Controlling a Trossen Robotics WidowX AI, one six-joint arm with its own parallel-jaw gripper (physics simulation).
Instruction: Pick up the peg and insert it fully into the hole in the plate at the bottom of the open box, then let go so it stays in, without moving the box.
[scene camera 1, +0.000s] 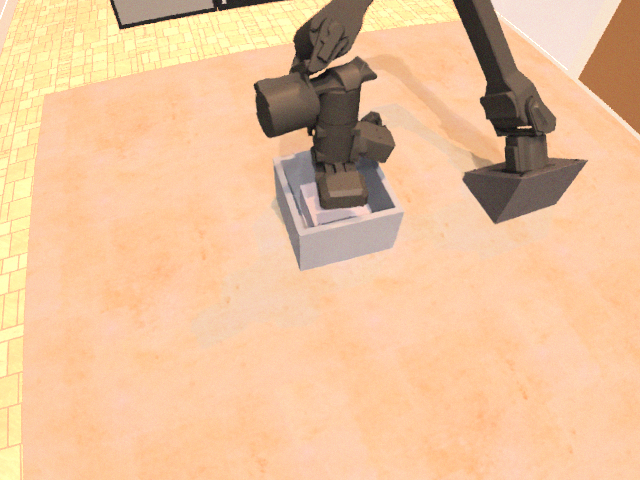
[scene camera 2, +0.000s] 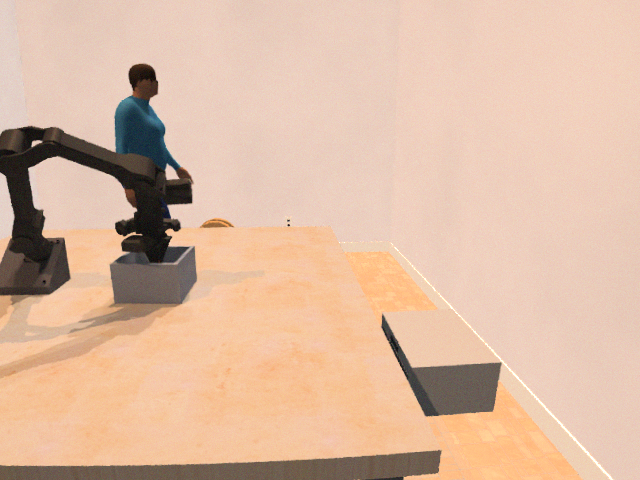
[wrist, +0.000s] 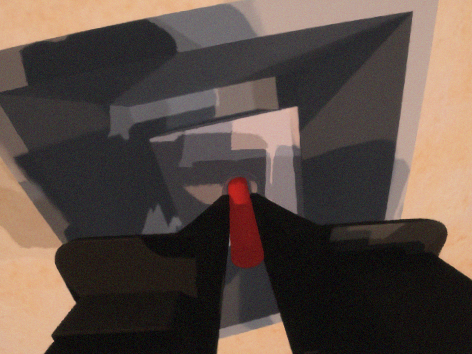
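Seen in the pictures: gripper, fingertip midpoint: (wrist: 239, 200); arm's base, origin of the base link: (scene camera 1: 528, 169) (scene camera 2: 39, 251).
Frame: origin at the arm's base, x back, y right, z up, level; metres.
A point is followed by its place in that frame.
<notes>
The open grey box (scene camera 1: 348, 241) {x -0.337, y -0.020, z -0.037 m} (scene camera 2: 144, 283) {x -0.326, y 0.140, z -0.039 m} (wrist: 424, 55) {x -0.277, y -0.019, z 0.007 m} stands on the table. The pale plate (scene camera 1: 338, 213) {x -0.334, y 0.032, z -0.033 m} (wrist: 280, 126) {x -0.296, y 0.026, z -0.033 m} lies at its bottom. My gripper (scene camera 2: 156, 257) {x -0.334, y 0.062, z -0.025 m} (wrist: 239, 200) {x -0.334, y 0.062, z -0.025 m} reaches down into the box, shut on the red peg (wrist: 246, 240) {x -0.331, y 0.064, z 0.016 m}. In the wrist view the peg's far end overlaps the hole in the plate, with part of the round rim showing on both sides of it. How deep the peg sits is hidden. The peg does not show in either scene view, where the gripper and the box wall cover that spot.
The box walls surround the fingers closely. The arm's base (scene camera 1: 516, 193) {x -0.049, y -0.036, z -0.007 m} (scene camera 2: 36, 268) {x -0.009, y 0.039, z -0.034 m} stands on the table (scene camera 1: 310, 372) {x -0.448, y -0.174, z -0.091 m} (scene camera 2: 232, 382) {x -0.570, y 0.467, z -0.091 m} beside the box. A grey block (scene camera 2: 444, 346) is beyond the table edge. A person in blue (scene camera 2: 139, 129) stands behind the table.
</notes>
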